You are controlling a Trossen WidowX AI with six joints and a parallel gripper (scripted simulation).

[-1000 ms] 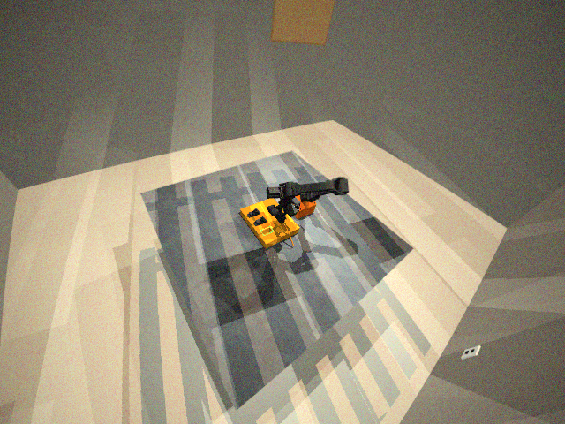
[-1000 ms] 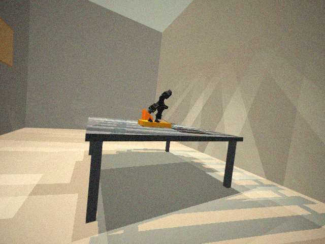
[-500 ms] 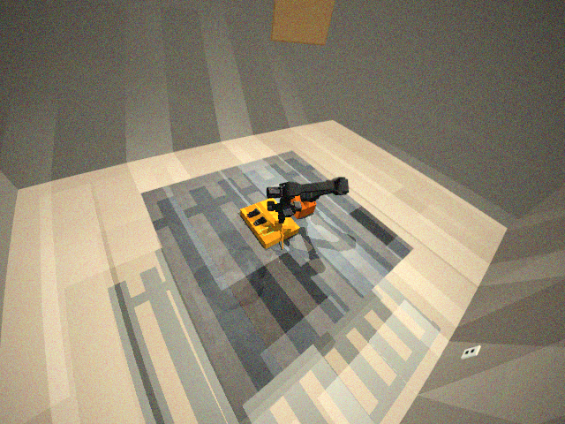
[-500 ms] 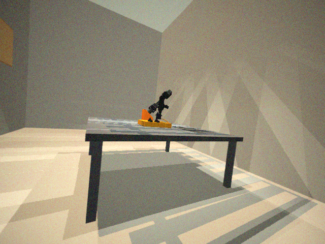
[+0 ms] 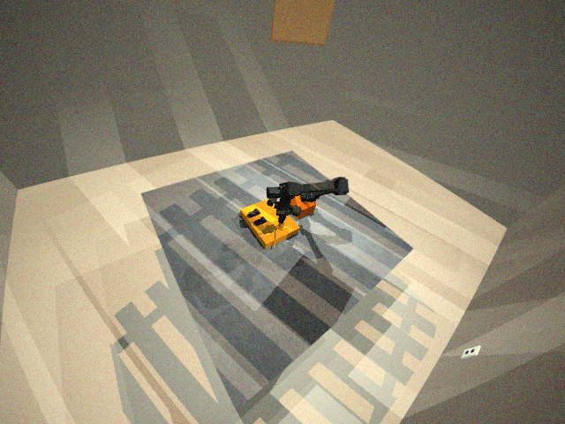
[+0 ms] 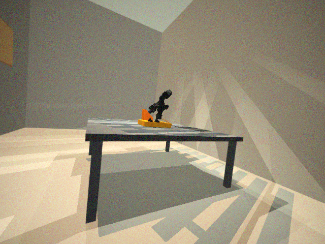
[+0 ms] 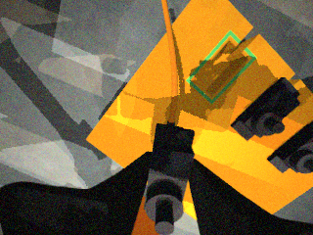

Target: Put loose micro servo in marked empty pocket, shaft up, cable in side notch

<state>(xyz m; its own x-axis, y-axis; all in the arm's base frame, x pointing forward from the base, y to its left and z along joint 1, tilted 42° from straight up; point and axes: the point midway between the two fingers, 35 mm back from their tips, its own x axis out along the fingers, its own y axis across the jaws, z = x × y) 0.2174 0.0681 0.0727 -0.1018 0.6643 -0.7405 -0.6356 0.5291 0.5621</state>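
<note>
My gripper tip is 80 mm to the left of the yellow deck and 100 mm above it.
</note>
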